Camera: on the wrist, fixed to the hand. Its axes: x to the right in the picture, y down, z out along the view.
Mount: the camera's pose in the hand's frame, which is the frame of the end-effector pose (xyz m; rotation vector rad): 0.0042 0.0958 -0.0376 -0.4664 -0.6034 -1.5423
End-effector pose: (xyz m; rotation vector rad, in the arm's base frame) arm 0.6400 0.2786 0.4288 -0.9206 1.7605 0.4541
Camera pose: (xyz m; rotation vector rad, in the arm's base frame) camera 0.5426 0.3119 0.4273 -1.8830 0.0934 0.0488
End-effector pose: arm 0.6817 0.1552 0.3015 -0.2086 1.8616 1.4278
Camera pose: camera 0.6087 0.1578 0.3741 -1.0252 0.4357 0.5918
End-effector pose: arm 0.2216 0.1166 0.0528 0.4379 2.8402 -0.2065
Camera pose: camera 0.2390 0.2149 0.0780 -1.6014 1.8857 0.0686
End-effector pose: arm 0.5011 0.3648 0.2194 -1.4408 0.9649 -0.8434
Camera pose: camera 0.4595 0.3446 0.1274 -2.6215 -0.6660 -1.0989
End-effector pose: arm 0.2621 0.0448 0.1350 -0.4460 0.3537 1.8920
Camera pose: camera 0.1762 -0.0020 0.1028 -0.2585 -0.7053 0.4717
